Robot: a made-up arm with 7 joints.
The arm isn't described. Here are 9 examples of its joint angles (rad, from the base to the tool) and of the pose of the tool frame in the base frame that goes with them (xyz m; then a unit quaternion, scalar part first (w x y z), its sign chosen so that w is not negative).
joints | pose
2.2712 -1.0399 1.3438 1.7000 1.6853 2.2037 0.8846 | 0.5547 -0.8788 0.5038 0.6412 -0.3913 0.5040 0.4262
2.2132 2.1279 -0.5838 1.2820 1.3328 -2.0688 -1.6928 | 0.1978 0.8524 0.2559 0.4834 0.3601 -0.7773 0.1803
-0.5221 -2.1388 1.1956 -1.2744 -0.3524 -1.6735 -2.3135 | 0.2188 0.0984 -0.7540 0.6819 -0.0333 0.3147 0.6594
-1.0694 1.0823 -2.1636 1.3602 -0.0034 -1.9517 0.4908 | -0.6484 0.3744 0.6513 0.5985 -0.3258 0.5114 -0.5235
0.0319 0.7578 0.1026 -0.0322 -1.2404 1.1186 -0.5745 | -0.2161 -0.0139 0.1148 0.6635 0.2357 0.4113 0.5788
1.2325 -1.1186 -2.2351 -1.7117 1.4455 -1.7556 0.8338 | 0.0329 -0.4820 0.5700 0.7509 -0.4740 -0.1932 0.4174
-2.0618 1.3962 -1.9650 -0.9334 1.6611 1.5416 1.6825 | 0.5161 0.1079 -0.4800 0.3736 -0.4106 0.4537 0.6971
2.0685 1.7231 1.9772 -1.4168 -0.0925 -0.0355 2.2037 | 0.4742 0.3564 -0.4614 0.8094 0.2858 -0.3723 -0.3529
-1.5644 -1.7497 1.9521 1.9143 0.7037 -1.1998 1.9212 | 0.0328 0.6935 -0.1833 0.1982 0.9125 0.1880 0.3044
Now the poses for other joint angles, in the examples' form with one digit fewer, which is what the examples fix.
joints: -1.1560 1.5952 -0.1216 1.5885 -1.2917 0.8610 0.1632
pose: 0.267 0.453 -0.164 0.809 0.033 -0.219 0.544
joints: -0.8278 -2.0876 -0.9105 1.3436 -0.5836 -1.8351 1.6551
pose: -0.028 0.394 -0.575 0.745 0.603 0.248 -0.139
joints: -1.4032 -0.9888 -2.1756 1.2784 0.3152 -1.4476 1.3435
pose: -0.077 -0.462 0.421 0.868 -0.451 0.164 -0.126
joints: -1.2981 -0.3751 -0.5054 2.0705 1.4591 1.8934 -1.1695
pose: 0.167 -0.028 0.725 0.018 0.880 -0.171 -0.443
